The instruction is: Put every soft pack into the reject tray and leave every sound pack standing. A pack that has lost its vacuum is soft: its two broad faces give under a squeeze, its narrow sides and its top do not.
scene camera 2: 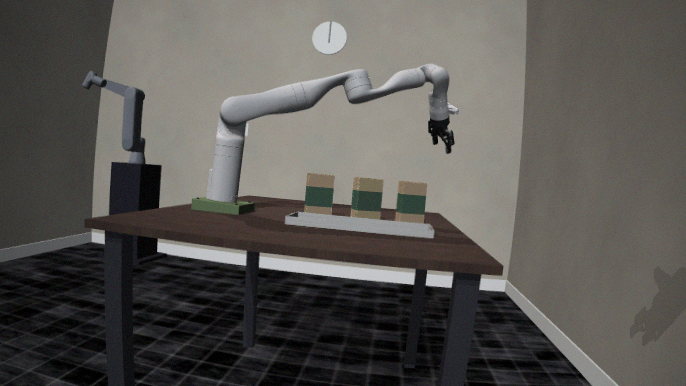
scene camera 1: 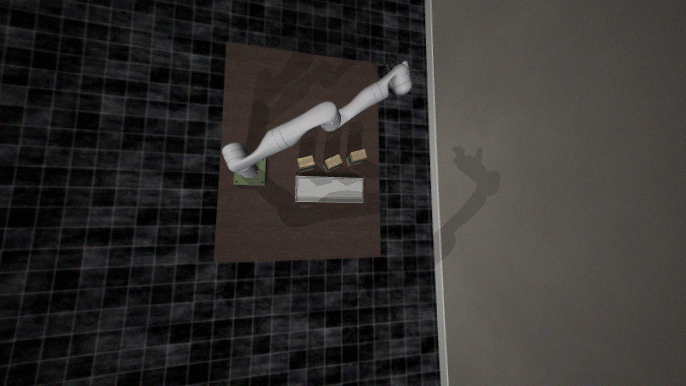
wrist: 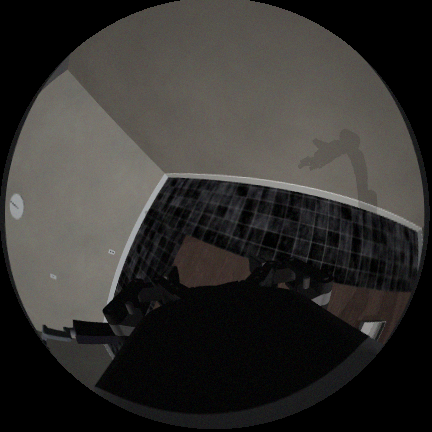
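Seen in the pictures: gripper, between the fingertips: (scene camera 2: 441, 148) (wrist: 213, 269); arm's base, origin of its link: (scene camera 2: 222, 200) (scene camera 1: 249, 170).
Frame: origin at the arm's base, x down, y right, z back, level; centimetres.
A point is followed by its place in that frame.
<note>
Three tan packs with green bands stand upright in a row on the table: one nearest the arm's base (scene camera 1: 305, 162) (scene camera 2: 319, 195), a middle pack (scene camera 1: 332, 162) {y -6.5, x -11.0, z -44.2 cm} (scene camera 2: 367, 199) {y -5.0, x -4.4, z -45.5 cm}, and one farthest from the base (scene camera 1: 357, 156) {y -11.5, x -10.9, z -57.8 cm} (scene camera 2: 411, 202) {y -9.9, x -4.5, z -58.9 cm}. Their looks do not tell which are soft. The light grey reject tray (scene camera 1: 329, 202) {y 14.2, x 2.7, z -45.7 cm} (scene camera 2: 359, 225) {y 14.1, x 1.5, z -46.1 cm} lies beside the row and holds no pack. My gripper (scene camera 2: 442, 147) {y -49.7, x -25.0, z -68.7 cm} (wrist: 213, 269) {y -49.7, x -25.0, z -68.7 cm} is open and empty, high above the table's far end, away from the packs. In scene camera 1 the arm's wrist hides most of it.
The arm's base stands on a green plate (scene camera 1: 250, 181) {y 6.2, x 0.0, z -1.4 cm} (scene camera 2: 215, 206) {y 8.0, x 1.3, z -1.3 cm} at one end of the brown table (scene camera 1: 300, 240) {y 36.9, x 3.1, z -30.8 cm} (scene camera 2: 175, 227) {y 43.6, x 3.2, z -8.6 cm}. The arm's links pass above the table. A second grey arm (scene camera 2: 132, 120) stands on a dark pedestal (scene camera 2: 122, 187) behind the table. Walls stand beyond.
</note>
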